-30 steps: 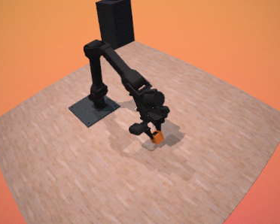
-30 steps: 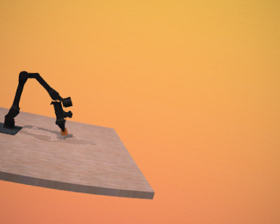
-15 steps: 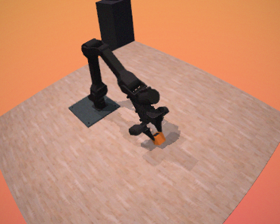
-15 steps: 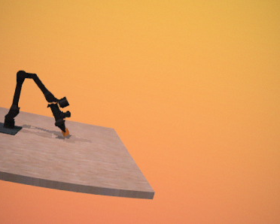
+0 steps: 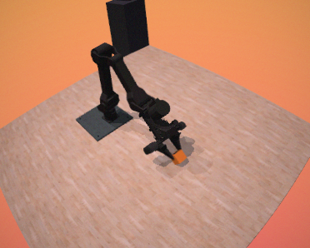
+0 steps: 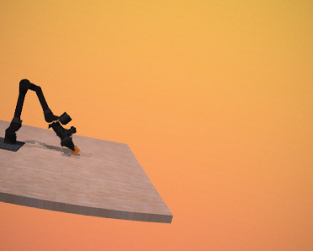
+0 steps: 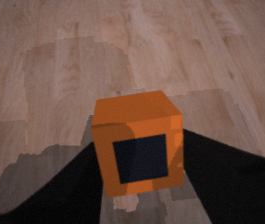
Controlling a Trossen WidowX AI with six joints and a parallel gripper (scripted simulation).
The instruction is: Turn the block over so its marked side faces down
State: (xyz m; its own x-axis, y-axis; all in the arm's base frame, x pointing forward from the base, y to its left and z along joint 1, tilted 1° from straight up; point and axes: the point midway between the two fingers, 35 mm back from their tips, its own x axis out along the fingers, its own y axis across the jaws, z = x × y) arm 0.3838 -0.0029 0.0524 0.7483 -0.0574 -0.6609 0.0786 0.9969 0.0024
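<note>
My gripper tip is now right at the block.
</note>
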